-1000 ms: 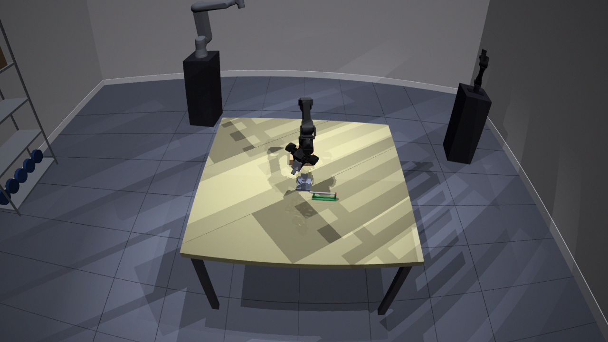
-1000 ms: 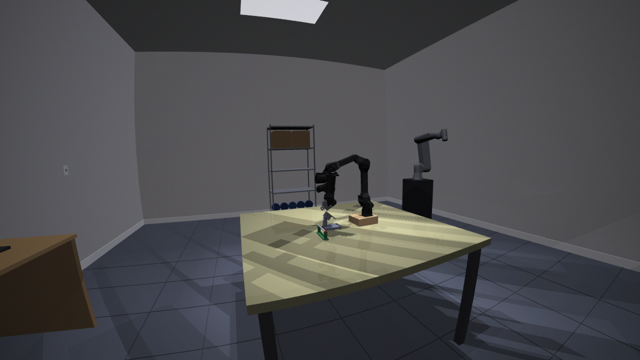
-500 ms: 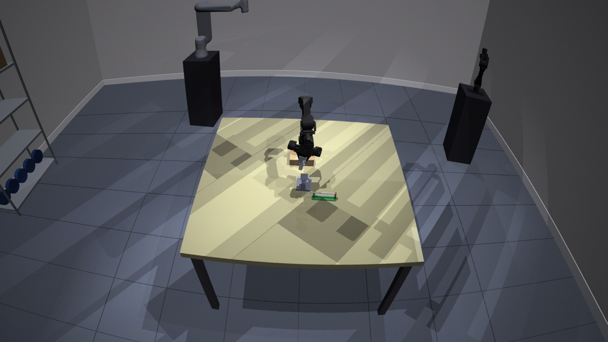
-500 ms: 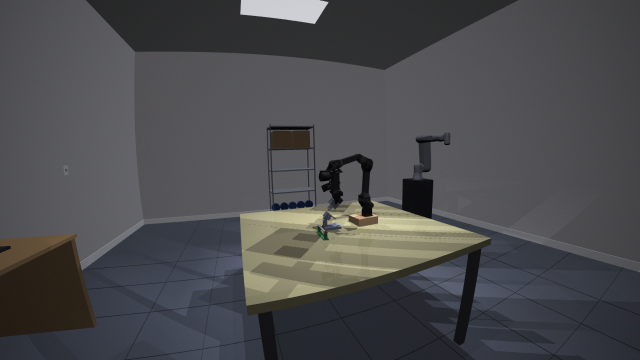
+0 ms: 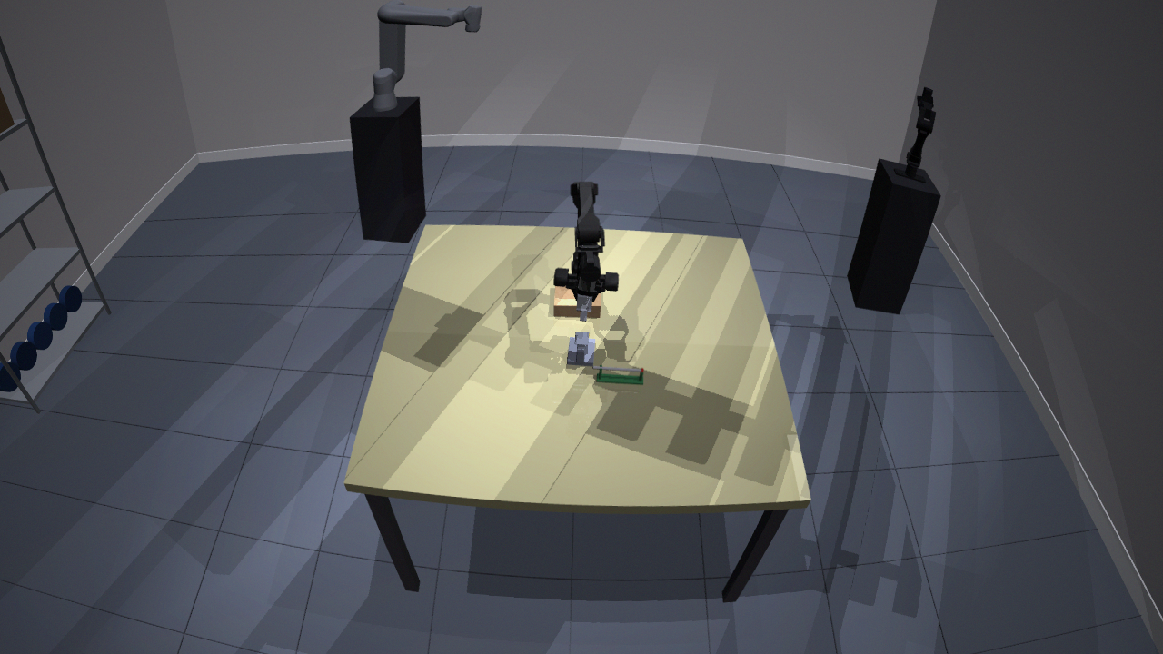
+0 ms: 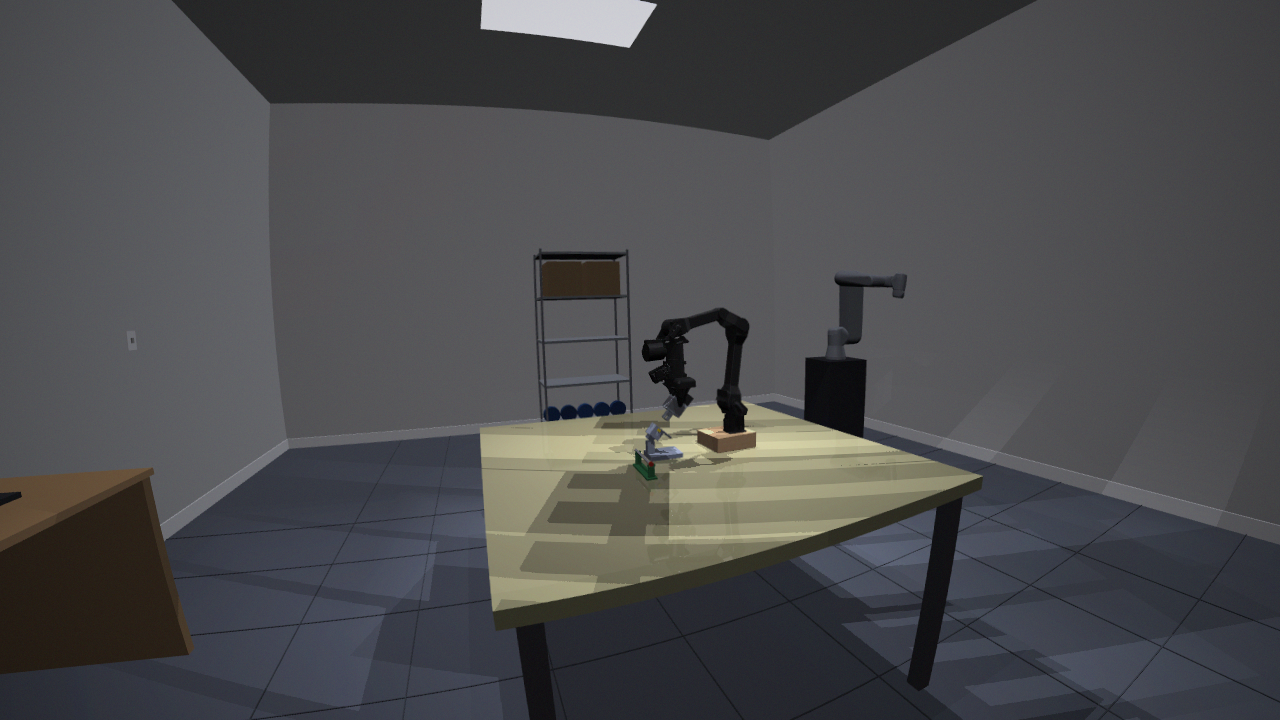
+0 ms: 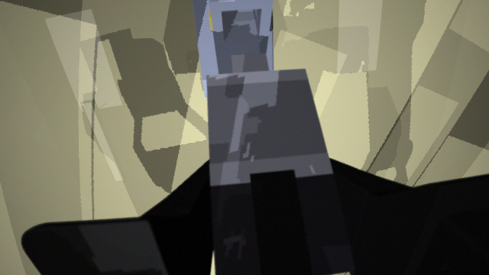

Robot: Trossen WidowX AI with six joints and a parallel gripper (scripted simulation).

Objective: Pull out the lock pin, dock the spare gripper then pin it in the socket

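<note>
The green rack is 140 mm to the left of my gripper tip, 140 mm below it and 140 mm ahead of it. From my gripper tip the other things lie so: mount (110 mm below, 70 mm ahead, 10 mm to the left); then spare gripper (10 mm ahead).
</note>
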